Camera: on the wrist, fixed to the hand. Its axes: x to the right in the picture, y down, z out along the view.
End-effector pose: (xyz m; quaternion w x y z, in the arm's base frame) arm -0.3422 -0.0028 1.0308 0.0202 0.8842 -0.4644 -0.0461
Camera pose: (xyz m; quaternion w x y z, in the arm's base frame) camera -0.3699 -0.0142 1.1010 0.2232 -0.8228 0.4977 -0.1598
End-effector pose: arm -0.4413 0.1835 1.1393 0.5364 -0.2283 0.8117 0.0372
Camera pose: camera -0.5094 0.1975 1.1707 0.5238 -0.0104 0.8268 -0.2050
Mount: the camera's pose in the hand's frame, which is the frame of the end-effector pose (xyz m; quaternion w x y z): -0.0107 0.0347 -0.0671 0.9467 0.3111 0.0655 0.0509
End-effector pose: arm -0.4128 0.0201 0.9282 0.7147 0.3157 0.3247 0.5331
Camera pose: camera -0.4882 0.0249 0.9177 0.5300 0.5028 0.5040 0.4607
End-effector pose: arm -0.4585 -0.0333 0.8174 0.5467 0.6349 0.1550 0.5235
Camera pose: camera -0.5318 -0.0181 0.8320 0.2833 0.7448 0.3131 0.5168
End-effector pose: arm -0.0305 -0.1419 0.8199 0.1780 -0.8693 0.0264 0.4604
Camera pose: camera 0.0091 -0.1980 0.8531 0.4138 -0.7964 0.2241 0.3798
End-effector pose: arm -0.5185 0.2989 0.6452 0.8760 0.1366 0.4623 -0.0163
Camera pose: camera -0.5733 0.3483 0.6258 0.7574 0.4265 0.4830 -0.1057
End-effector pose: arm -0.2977 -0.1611 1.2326 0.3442 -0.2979 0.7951 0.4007
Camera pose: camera -0.3382 -0.1981 1.2857 0.3461 -0.1607 0.9151 0.1300
